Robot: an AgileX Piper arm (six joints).
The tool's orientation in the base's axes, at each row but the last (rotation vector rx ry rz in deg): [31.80 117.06 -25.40]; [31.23 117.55 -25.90]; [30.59 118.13 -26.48]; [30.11 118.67 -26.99]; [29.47 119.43 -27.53]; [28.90 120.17 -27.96]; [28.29 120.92 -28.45]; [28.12 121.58 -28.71]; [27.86 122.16 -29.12]
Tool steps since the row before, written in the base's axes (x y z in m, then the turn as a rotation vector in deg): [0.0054 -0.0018 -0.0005 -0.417 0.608 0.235]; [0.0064 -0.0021 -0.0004 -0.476 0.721 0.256]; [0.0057 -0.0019 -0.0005 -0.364 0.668 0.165]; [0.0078 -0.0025 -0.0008 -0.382 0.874 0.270]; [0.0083 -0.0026 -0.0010 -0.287 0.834 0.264]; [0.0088 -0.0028 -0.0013 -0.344 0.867 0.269]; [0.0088 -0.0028 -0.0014 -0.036 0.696 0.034]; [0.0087 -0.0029 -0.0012 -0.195 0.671 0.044]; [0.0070 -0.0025 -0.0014 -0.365 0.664 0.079]
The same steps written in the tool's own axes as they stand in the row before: [-0.0024 0.0015 0.0050 0.113 0.257 -0.721]; [-0.0031 0.0018 0.0058 0.145 0.317 -0.831]; [-0.0027 0.0015 0.0052 0.159 0.343 -0.680]; [-0.0036 0.0022 0.0071 0.116 0.492 -0.853]; [-0.0038 0.0023 0.0075 0.067 0.510 -0.764]; [-0.0039 0.0024 0.0081 0.097 0.507 -0.822]; [-0.0039 0.0024 0.0081 0.103 0.561 -0.402]; [-0.0042 0.0022 0.0080 0.176 0.456 -0.501]; [-0.0031 0.0017 0.0067 0.240 0.357 -0.629]
